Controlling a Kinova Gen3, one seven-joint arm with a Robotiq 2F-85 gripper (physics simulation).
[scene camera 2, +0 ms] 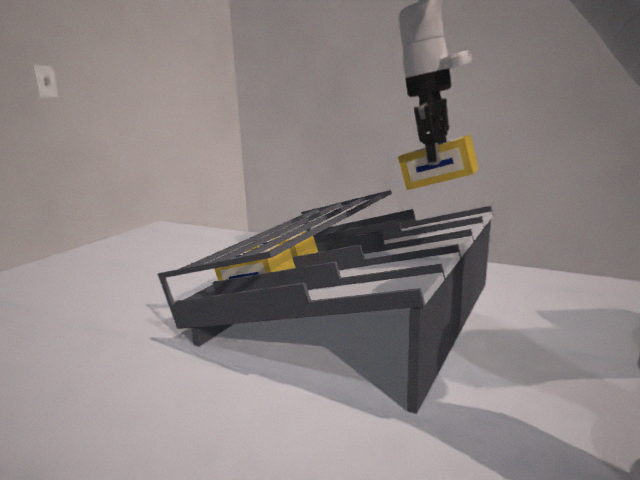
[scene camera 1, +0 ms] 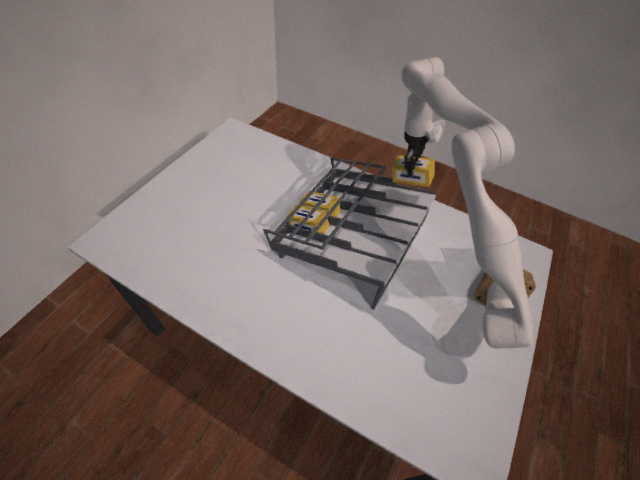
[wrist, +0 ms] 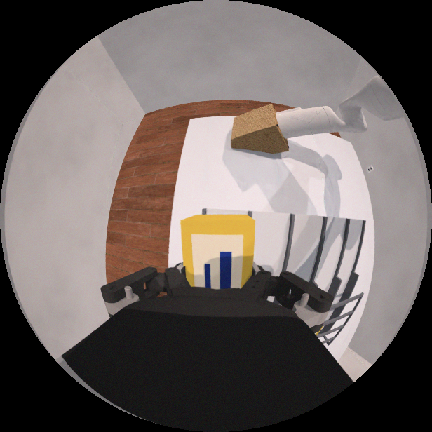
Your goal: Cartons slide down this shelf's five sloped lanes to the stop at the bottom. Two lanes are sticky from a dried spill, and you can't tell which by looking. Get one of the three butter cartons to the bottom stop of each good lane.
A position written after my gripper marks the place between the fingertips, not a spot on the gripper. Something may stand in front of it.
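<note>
Scene camera 2 gives me a look at my gripper point(scene camera 2: 438, 160), and the wrist view has my gripper in it too, at point(wrist: 218, 268).
</note>
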